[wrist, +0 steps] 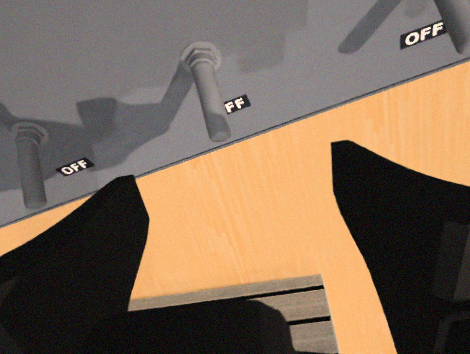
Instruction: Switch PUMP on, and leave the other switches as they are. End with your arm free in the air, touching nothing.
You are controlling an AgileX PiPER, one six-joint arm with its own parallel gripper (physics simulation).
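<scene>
A grey panel [150, 25] crosses the top of the wrist view. Three toggle levers show on it: a left lever [32, 175], a middle lever [210, 100] and part of a right lever [451, 22]. All three point down toward the panel's lower edge, each beside an OFF label [75, 166] [237, 104] [424, 35]. The name labels, PUMP included, do not show. My gripper [234, 182] is open, its black fingers wide apart. Its fingertips appear below the middle lever, with no lever between them.
A wooden table top [225, 225] lies below the panel's edge. A grey-brown slatted wooden thing [310, 302] lies at the bottom, partly hidden by the dark gripper body. Shadows fall across the panel.
</scene>
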